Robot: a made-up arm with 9 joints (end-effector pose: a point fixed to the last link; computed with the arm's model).
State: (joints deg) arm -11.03 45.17 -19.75 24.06 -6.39 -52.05 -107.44 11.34 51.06
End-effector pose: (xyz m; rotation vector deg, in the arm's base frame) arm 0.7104 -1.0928 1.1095 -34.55 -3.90 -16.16
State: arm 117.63 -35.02 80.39 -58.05 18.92 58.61 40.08 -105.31 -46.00
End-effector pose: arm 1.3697 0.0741 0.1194 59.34 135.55 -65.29
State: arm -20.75 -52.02 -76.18 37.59 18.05 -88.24 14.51 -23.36 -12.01
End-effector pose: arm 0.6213 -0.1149 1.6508 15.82 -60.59 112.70
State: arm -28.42 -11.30 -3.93 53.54 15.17 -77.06 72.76 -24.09 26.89
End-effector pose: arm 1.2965 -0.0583 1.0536 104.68 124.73 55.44
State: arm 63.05 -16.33 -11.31 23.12 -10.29 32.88 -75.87 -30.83 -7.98
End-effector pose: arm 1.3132 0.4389 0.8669 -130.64 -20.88 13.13
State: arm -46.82 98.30 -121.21 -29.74 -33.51 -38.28 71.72 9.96 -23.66
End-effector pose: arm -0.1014 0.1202 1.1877 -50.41 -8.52 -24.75
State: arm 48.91 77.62 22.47 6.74 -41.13 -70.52 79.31 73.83 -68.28
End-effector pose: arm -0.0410 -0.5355 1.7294 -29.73 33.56 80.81
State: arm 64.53 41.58 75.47 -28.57 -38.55 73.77 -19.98 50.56 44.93
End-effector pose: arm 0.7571 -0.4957 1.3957 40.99 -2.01 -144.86
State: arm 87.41 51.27 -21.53 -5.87 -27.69 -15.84 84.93 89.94 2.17
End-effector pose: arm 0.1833 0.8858 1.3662 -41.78 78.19 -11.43
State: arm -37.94 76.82 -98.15 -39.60 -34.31 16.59 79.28 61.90 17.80
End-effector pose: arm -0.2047 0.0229 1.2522 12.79 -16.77 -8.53
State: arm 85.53 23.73 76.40 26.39 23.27 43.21 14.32 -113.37 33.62
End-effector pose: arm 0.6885 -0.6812 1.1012 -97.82 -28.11 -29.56
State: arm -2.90 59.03 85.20 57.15 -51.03 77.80 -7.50 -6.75 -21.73
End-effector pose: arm 0.2817 -0.1072 0.1422 54.49 146.81 -25.52
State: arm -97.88 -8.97 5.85 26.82 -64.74 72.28 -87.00 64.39 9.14
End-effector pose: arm 1.3195 -0.3015 0.6945 6.71 80.96 43.41
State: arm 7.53 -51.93 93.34 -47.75 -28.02 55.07 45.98 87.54 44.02
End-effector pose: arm 1.0489 0.7980 0.5848 15.74 127.89 -56.64
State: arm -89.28 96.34 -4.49 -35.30 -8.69 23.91 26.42 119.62 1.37
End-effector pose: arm -0.1213 -1.1543 0.2377 -124.79 -106.86 25.70
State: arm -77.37 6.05 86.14 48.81 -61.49 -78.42 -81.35 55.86 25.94
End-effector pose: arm 0.3431 0.4286 0.5598 118.14 34.31 86.07
